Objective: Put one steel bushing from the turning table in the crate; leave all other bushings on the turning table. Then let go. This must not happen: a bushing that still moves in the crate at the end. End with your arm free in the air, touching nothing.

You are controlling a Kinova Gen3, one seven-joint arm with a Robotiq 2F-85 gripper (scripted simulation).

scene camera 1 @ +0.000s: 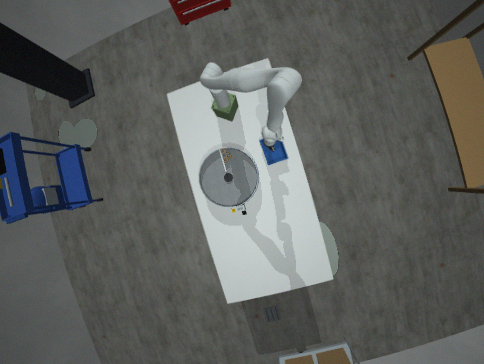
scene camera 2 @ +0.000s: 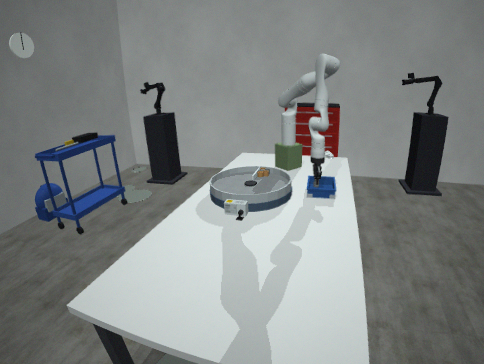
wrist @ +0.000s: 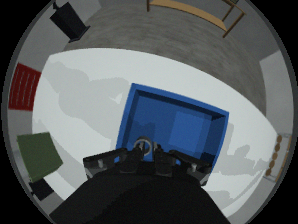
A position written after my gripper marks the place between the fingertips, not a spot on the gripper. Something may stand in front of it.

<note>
I see my gripper (wrist: 148, 146) and a blue crate (wrist: 176, 122).
</note>
